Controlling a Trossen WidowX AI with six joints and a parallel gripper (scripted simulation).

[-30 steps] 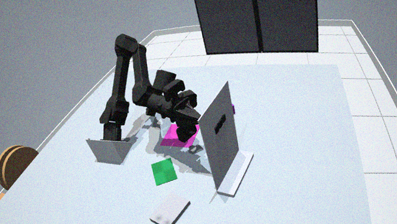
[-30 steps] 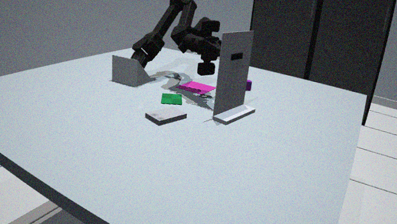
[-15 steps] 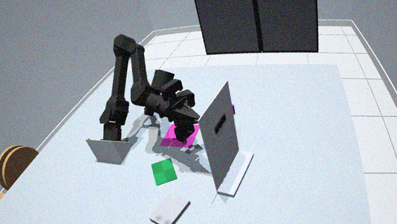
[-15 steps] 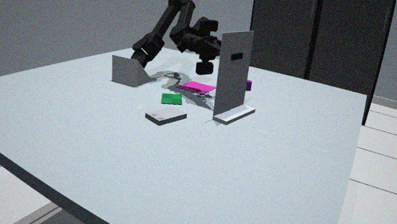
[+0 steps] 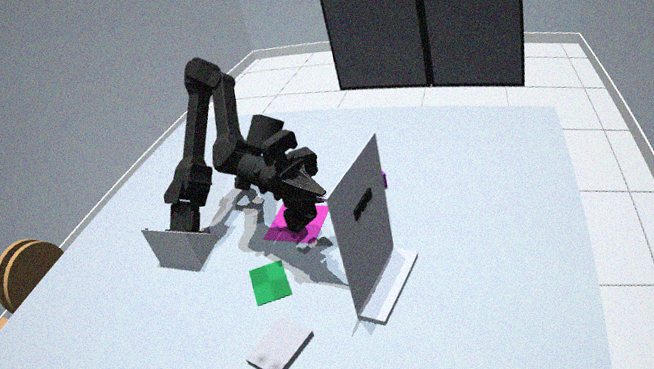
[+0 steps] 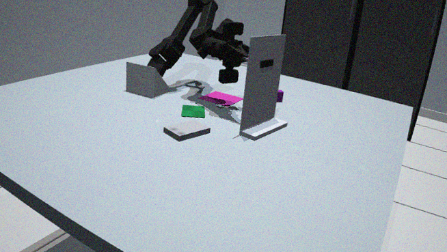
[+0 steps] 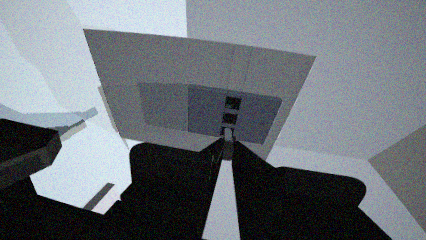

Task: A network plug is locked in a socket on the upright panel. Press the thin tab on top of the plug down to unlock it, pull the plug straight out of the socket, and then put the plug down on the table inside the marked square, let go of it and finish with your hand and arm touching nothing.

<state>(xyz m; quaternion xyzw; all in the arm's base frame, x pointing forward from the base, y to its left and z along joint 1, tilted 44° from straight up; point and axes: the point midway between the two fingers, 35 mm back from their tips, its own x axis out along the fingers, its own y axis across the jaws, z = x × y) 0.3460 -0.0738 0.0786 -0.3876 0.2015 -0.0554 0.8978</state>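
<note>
Right now the magenta square is 190 mm below my gripper tip, 150 mm behind it and 130 mm to the left of it. The rest, counted from my gripper tip: grey upright panel (70 mm below, 70 mm ahead, 20 mm to the right); then flat grey slab (190 mm to the right, 180 mm below, 60 mm behind); then network plug (right at my gripper tip).
</note>
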